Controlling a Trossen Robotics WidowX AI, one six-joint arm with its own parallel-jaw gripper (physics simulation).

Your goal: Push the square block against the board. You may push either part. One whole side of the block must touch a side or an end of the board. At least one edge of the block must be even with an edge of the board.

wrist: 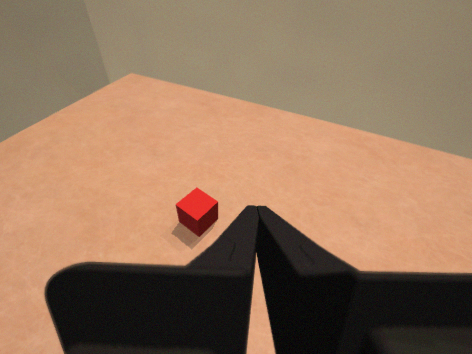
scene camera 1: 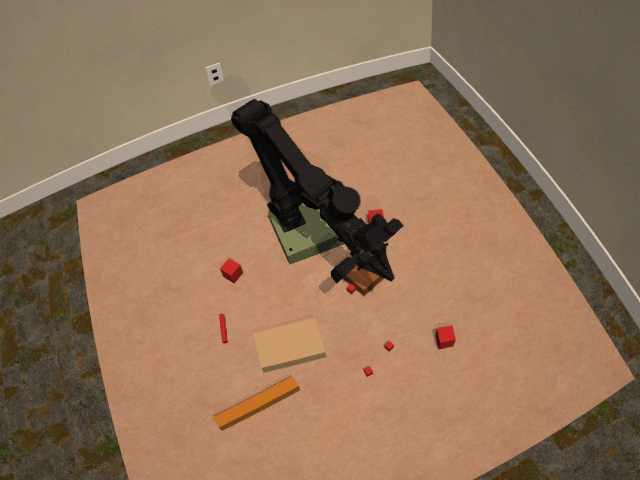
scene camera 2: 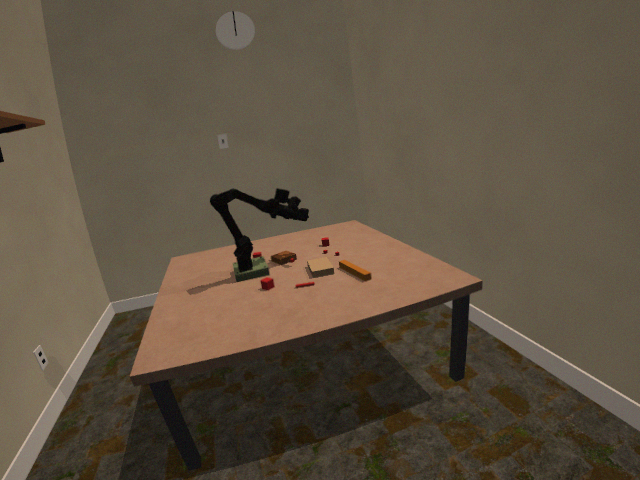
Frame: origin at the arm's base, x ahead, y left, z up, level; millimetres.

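Seen in the pictures: gripper, fingertip midpoint: (wrist: 255,215) (scene camera 1: 393,280) (scene camera 2: 308,217); arm's base at its link origin: (scene camera 1: 290,219) (scene camera 2: 245,268).
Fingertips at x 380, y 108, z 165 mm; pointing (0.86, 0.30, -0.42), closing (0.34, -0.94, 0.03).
Note:
Offsets run from my fingertips to a thing's top centre.
The square block @[dx -164, dy +5, dz -175 mm] (scene camera 1: 365,283) (scene camera 2: 283,256) is brown and flat. It lies near the green base, apart from the board and turned at an angle to it. The arm partly hides it in scene camera 1. The board @[dx -45, dy -249, dz -175 mm] (scene camera 1: 289,343) (scene camera 2: 320,266) is a pale tan rectangle lying flat toward the front left of the block in scene camera 1. My gripper (scene camera 1: 392,278) (scene camera 2: 307,213) (wrist: 255,215) is shut and empty, high above the table. It overlaps the block's far edge in scene camera 1 without touching it. Neither block nor board shows in the wrist view.
A tiny red cube @[dx -130, dy -46, dz -190 mm] (scene camera 1: 351,288) lies beside the block, on the board's side. Two more tiny cubes and a larger red cube @[dx +108, dy +99, dz -166 mm] (scene camera 1: 445,336) (scene camera 2: 325,241) lie right of the board. An orange bar @[dx +71, dy -382, dz -175 mm] (scene camera 1: 256,403) (scene camera 2: 354,269) and a red stick @[dx -162, dy -386, dz -192 mm] (scene camera 1: 223,328) lie near the board.

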